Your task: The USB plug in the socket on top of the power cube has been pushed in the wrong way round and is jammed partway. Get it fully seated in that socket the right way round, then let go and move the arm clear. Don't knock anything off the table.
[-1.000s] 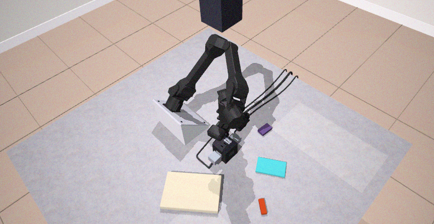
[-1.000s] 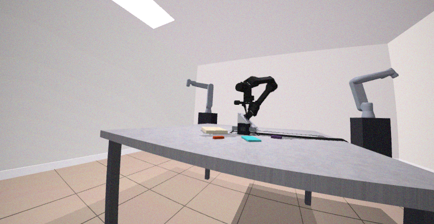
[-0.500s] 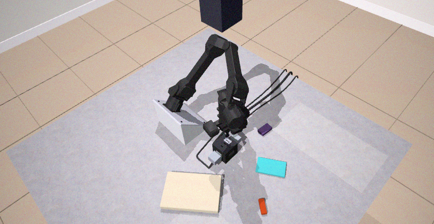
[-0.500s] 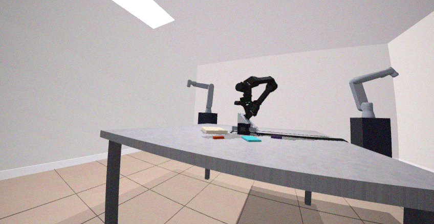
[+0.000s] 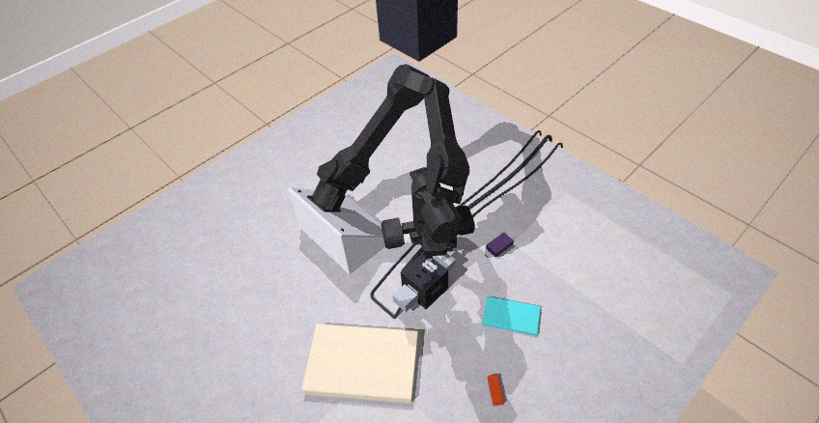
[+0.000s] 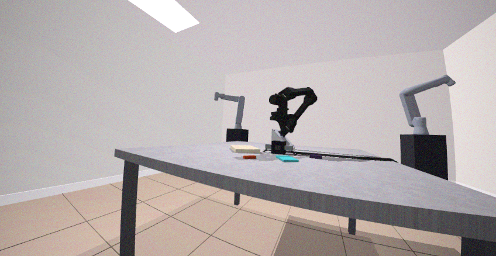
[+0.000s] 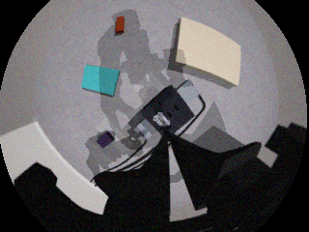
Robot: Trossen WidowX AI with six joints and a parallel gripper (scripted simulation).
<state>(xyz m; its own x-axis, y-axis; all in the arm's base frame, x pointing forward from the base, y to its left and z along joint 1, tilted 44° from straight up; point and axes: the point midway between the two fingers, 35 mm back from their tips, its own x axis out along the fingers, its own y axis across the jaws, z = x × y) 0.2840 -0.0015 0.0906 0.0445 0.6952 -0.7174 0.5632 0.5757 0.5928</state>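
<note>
Right now the light USB plug is 2 cm below my gripper tip. From my gripper tip the other things lie so: cream pad 3 cm ahead, 24 cm to the right, 12 cm below; then purple block 5 cm ahead, 20 cm to the left, 13 cm below; then cyan card 19 cm ahead, 6 cm to the left, 13 cm below.
</note>
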